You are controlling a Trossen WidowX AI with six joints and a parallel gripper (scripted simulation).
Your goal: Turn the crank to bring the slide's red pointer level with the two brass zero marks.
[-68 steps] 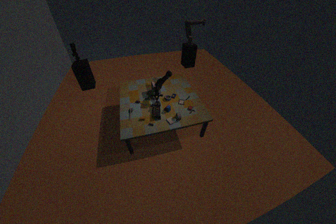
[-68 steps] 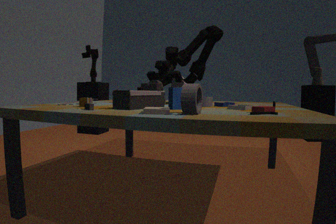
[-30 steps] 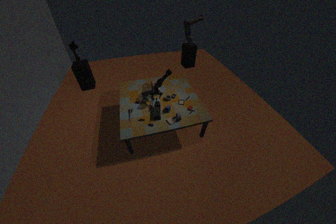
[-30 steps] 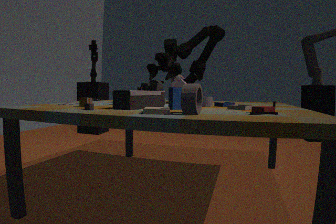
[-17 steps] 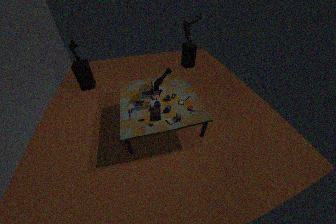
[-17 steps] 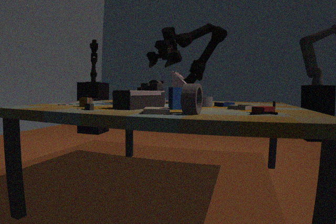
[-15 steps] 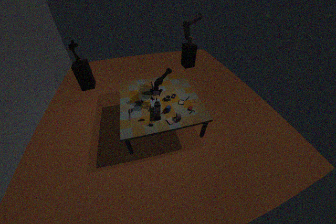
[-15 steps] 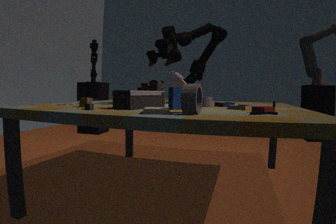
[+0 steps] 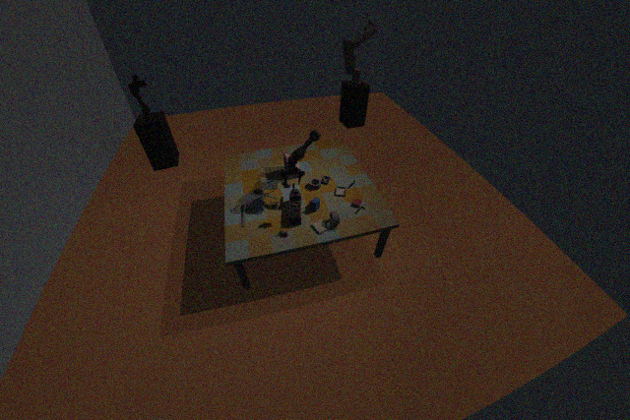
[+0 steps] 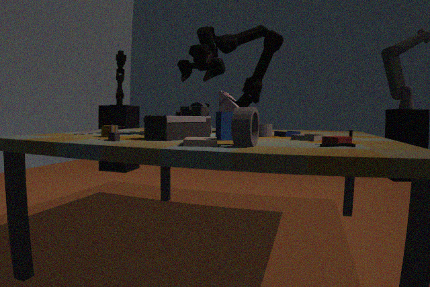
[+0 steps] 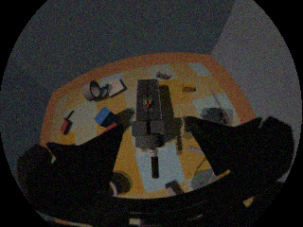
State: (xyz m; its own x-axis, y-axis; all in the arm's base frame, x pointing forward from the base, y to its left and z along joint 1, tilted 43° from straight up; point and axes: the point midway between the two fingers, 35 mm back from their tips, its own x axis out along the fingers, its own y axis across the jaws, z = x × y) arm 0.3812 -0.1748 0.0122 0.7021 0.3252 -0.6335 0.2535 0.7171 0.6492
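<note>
The dark crank handle is 9 cm below my gripper tip, 8 cm behind it and 3 cm to the left of it. Also, from my gripper tip: blue block: 16 cm below, 15 cm to the left, 11 cm ahead; then red pointer: 12 cm below, 9 cm ahead, 2 cm to the right; then yellow block: 26 cm to the right, 18 cm below, 15 cm ahead.
</note>
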